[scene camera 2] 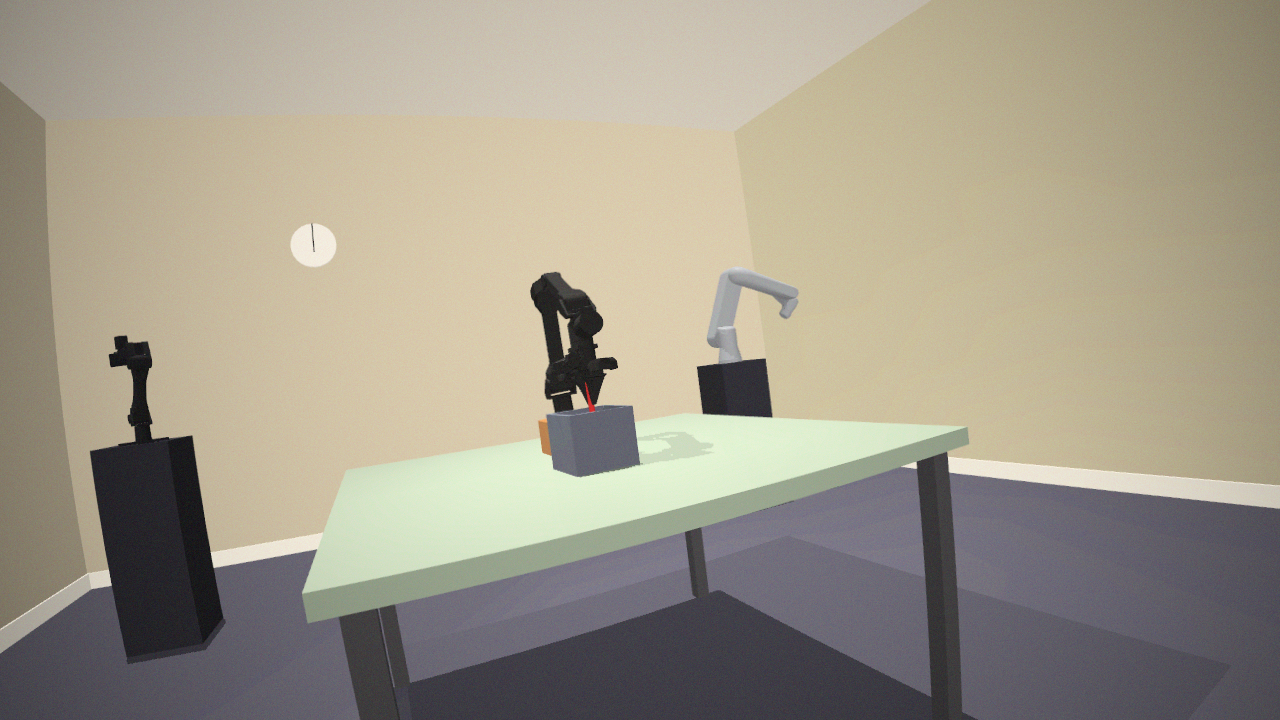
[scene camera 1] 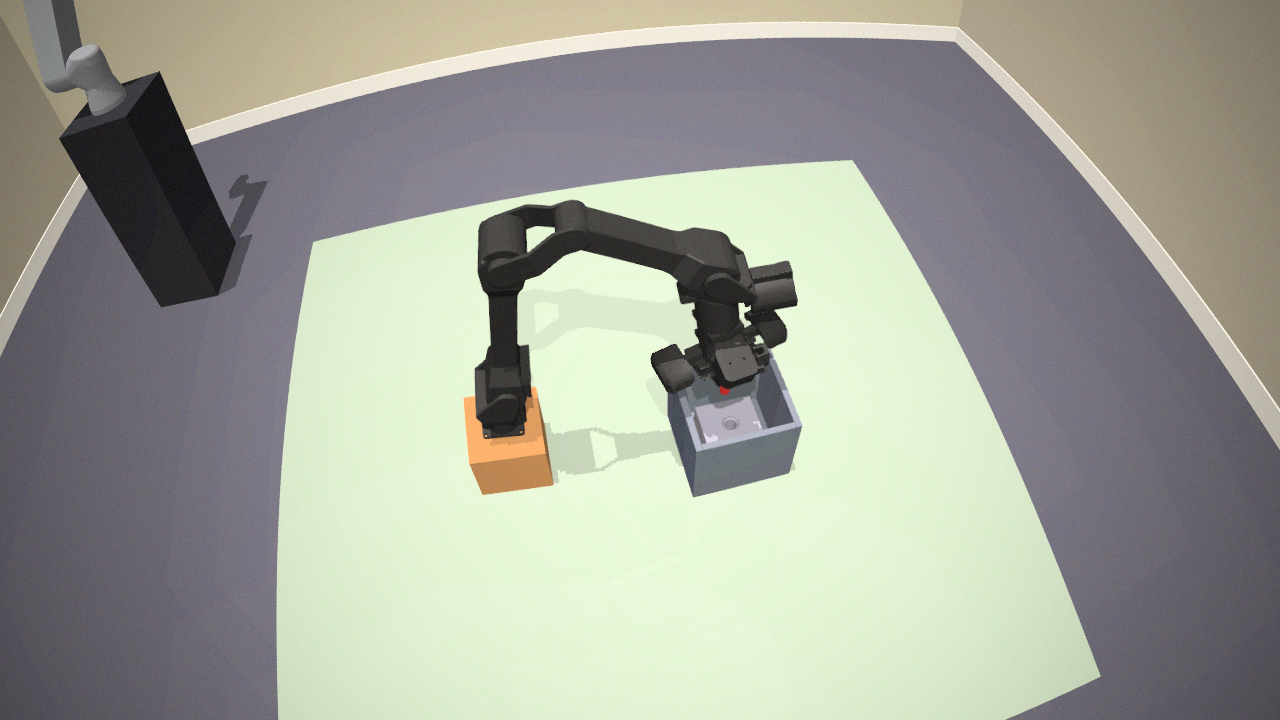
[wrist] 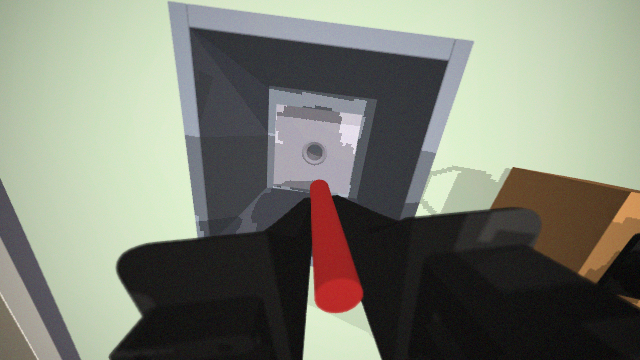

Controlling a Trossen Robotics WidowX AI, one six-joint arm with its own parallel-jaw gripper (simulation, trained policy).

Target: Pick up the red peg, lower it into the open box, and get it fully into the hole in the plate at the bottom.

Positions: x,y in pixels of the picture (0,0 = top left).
Labels:
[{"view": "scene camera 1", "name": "my gripper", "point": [723,382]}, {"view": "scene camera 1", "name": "grey box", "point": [741,460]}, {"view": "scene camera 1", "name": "pale plate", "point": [723,420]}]

